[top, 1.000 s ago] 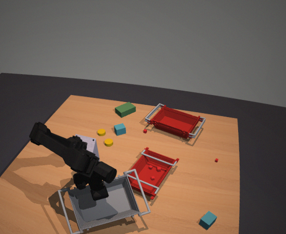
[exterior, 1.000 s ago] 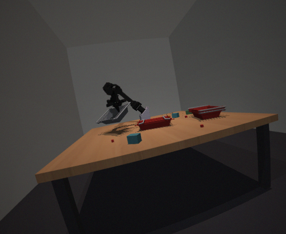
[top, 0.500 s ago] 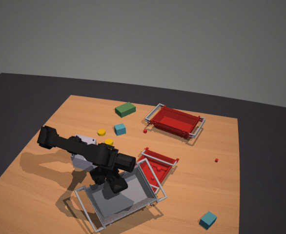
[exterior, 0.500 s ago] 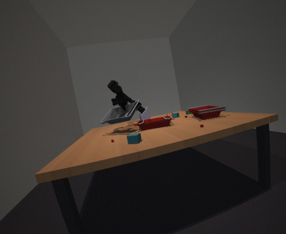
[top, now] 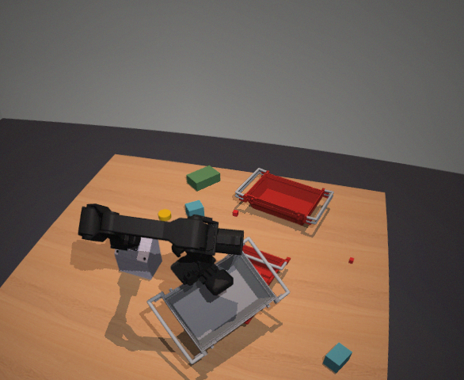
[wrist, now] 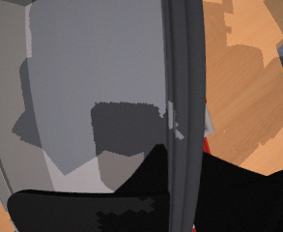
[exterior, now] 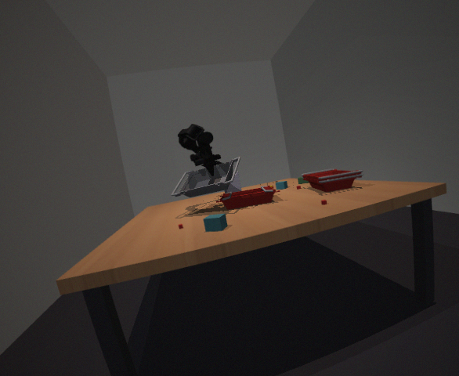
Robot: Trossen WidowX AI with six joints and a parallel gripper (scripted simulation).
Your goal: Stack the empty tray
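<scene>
The grey tray lies 7 cm ahead of my gripper tip and 4 cm to the right of it. Round my gripper tip: tiny red cube: 40 cm ahead, 36 cm to the left, 16 cm below; then green block: 66 cm to the left, 26 cm behind, 15 cm below.
</scene>
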